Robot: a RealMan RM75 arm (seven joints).
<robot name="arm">
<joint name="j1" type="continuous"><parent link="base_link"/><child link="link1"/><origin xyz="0 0 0.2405" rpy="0 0 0"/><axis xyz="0 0 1"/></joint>
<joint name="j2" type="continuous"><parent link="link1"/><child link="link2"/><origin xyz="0 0 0" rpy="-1.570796 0 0"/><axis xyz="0 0 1"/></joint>
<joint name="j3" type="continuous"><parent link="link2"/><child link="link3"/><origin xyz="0 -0.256 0" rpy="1.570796 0 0"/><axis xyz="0 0 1"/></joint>
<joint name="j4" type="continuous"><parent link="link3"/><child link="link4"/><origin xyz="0 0 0" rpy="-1.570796 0 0"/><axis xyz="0 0 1"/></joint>
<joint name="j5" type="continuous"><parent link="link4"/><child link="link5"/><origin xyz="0 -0.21 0" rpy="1.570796 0 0"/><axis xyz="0 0 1"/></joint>
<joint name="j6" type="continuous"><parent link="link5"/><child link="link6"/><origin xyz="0 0 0" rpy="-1.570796 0 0"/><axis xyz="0 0 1"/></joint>
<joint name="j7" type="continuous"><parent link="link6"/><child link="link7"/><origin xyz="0 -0.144 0" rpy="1.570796 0 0"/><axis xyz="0 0 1"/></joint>
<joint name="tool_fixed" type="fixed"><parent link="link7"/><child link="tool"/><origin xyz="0 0 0" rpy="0 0 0"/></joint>
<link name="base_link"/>
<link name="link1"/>
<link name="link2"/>
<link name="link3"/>
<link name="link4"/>
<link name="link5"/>
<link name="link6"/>
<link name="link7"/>
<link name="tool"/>
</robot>
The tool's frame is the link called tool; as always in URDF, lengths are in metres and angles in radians. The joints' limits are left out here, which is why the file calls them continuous.
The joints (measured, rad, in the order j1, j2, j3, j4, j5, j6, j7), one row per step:
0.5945, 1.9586, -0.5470, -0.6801, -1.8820, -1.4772, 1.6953
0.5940, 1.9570, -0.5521, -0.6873, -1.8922, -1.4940, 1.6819
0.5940, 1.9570, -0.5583, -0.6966, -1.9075, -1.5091, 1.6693
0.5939, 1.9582, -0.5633, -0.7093, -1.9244, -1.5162, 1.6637
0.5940, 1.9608, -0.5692, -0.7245, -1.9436, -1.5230, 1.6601
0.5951, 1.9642, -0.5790, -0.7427, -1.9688, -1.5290, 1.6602
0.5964, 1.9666, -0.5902, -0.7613, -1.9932, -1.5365, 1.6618
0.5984, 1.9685, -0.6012, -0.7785, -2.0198, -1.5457, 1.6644
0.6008, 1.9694, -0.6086, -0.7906, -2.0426, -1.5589, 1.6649
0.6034, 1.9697, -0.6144, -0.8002, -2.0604, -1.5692, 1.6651
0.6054, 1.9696, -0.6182, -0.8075, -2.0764, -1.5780, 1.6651
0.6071, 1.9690, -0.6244, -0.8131, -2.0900, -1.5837, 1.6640
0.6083, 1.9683, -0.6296, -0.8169, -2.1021, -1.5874, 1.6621
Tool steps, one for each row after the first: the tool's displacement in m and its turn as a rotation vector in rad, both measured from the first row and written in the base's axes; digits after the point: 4 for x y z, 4 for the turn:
-0.0010, -0.0019, -0.0003, -0.0103, -0.0187, 0.0233
-0.0020, -0.0037, -0.0014, -0.0234, -0.0417, 0.0457
-0.0024, -0.0047, -0.0021, -0.0324, -0.0650, 0.0585
-0.0031, -0.0056, -0.0031, -0.0431, -0.0897, 0.0708
-0.0039, -0.0065, -0.0049, -0.0596, -0.1205, 0.0823
-0.0050, -0.0073, -0.0063, -0.0773, -0.1511, 0.0944
-0.0059, -0.0084, -0.0079, -0.0980, -0.1819, 0.1058
-0.0068, -0.0098, -0.0093, -0.1186, -0.2055, 0.1183
-0.0076, -0.0107, -0.0101, -0.1343, -0.2246, 0.1286
-0.0080, -0.0115, -0.0106, -0.1476, -0.2407, 0.1359
-0.0081, -0.0122, -0.0113, -0.1595, -0.2572, 0.1429
-0.0079, -0.0127, -0.0120, -0.1692, -0.2721, 0.1480

